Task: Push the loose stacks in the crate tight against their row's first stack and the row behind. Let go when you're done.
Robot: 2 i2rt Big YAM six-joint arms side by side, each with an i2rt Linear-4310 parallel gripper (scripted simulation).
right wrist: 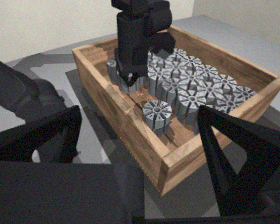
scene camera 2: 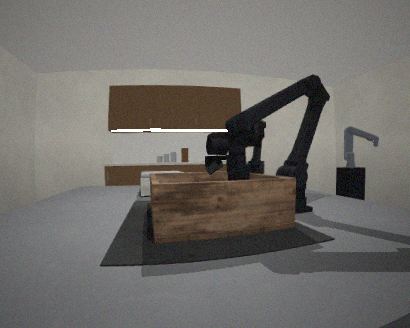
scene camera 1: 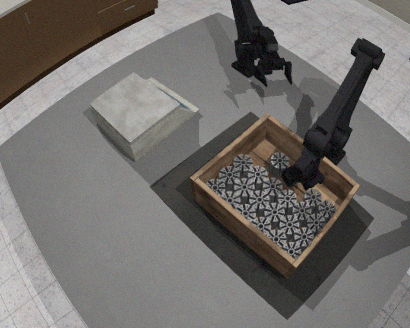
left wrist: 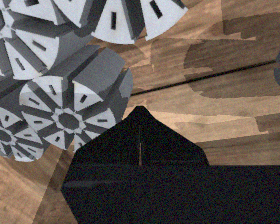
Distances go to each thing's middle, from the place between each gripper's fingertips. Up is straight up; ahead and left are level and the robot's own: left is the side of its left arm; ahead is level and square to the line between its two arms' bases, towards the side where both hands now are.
My left gripper is now 10 cm short of the wooden crate [scene camera 2: 188, 206], 4 cm to the left of it and 2 cm above it. The rest, counted from my left hand: pale grey box [scene camera 1: 136, 109] (33 cm ahead, 66 cm to the right, 1 cm above).
My right hand is 26 cm to the right of the wooden crate, 22 cm above it and 19 cm short of it. Also, from my right hand: pale grey box: 41 cm ahead, 35 cm to the right, 20 cm below.
